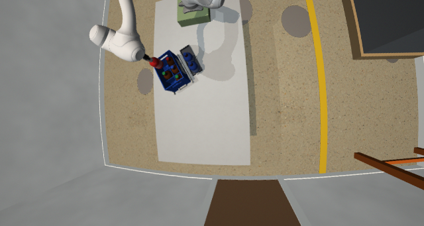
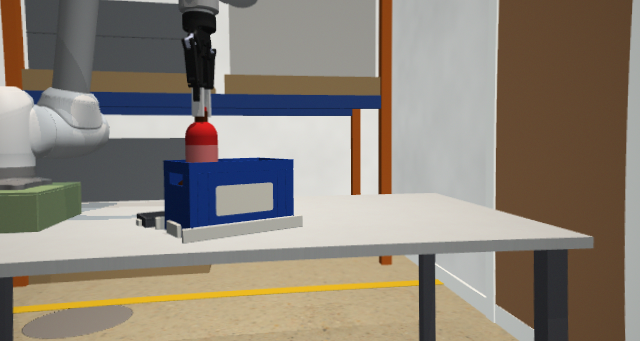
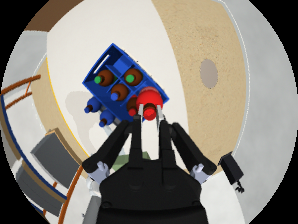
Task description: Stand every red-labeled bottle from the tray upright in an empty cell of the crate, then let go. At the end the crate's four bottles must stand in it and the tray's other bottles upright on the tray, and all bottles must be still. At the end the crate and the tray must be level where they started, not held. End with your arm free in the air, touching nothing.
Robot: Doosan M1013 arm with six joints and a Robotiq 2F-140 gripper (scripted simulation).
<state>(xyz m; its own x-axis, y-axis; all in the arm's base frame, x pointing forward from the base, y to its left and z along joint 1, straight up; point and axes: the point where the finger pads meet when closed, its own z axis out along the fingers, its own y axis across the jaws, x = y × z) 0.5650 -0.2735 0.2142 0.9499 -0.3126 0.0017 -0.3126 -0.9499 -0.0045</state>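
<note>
The red-labeled bottle is 9 cm below my hand. The rest, counted from my hand: blue crate: 5 cm ahead, 8 cm to the left, 23 cm below.
</note>
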